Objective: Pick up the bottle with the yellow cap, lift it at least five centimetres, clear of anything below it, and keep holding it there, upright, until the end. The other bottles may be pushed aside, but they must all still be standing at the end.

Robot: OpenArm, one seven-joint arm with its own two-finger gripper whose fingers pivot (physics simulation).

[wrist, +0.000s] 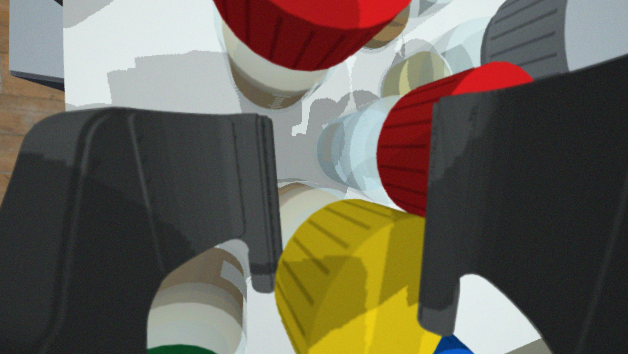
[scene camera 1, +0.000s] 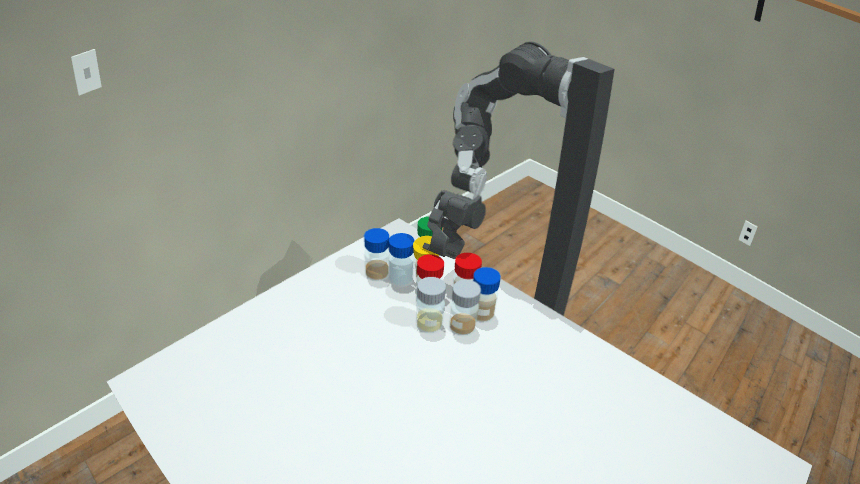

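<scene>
The bottle with the yellow cap [scene camera 1: 423, 246] [wrist: 345, 280] stands in the cluster near the table's back corner, mostly hidden in the scene view. My gripper [scene camera 1: 442, 249] [wrist: 344, 205] points down and is shut on this bottle near its cap. In the wrist view, the left finger touches the cap's side and the right finger covers its right edge. The cap looks tilted to the right there, and the bottle does not look lifted. A red-capped bottle [scene camera 1: 430, 266] [wrist: 407, 150] is close against the right finger. The lower grip is hidden.
Blue-capped bottles [scene camera 1: 376, 240] [scene camera 1: 400, 245] stand to the left and a green-capped one [scene camera 1: 424, 226] [wrist: 181, 349] behind. Another red-capped bottle [scene camera 1: 468, 264] [wrist: 315, 35], a blue-capped one [scene camera 1: 486, 281] and two grey-capped ones [scene camera 1: 430, 290] [scene camera 1: 465, 294] stand in front. All rest on the white table [scene camera 1: 373, 391].
</scene>
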